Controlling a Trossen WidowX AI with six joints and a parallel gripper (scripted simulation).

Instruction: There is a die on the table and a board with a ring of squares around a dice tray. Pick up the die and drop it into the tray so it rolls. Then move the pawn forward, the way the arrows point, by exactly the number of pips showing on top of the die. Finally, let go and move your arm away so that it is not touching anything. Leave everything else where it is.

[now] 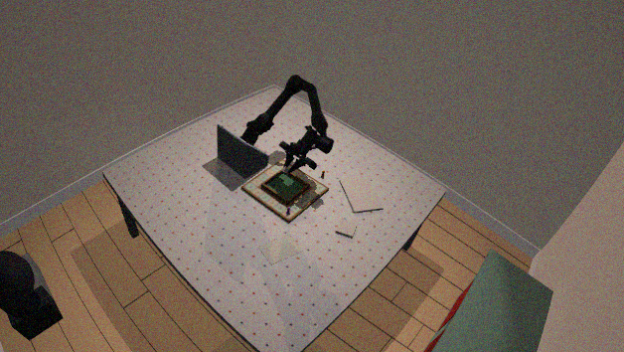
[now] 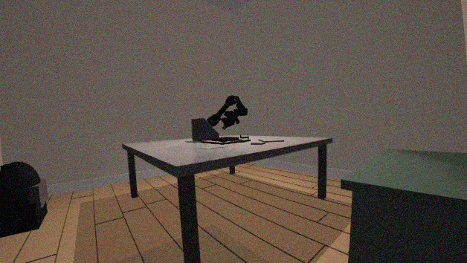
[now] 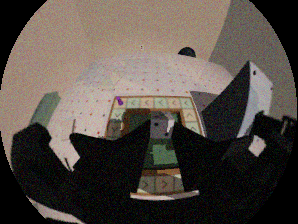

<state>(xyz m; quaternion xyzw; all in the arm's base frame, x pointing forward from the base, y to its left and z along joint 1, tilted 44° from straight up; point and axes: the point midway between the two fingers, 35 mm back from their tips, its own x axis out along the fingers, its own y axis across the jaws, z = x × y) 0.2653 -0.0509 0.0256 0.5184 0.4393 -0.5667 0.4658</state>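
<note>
My gripper tip is now right at the grey die. From my gripper tip the other things lie so: orange piece (90 mm ahead, 200 mm to the left, 100 mm below); then purple pawn (100 mm ahead, 110 mm to the right, 90 mm below); then green dice tray (10 mm to the left, 110 mm below).
</note>
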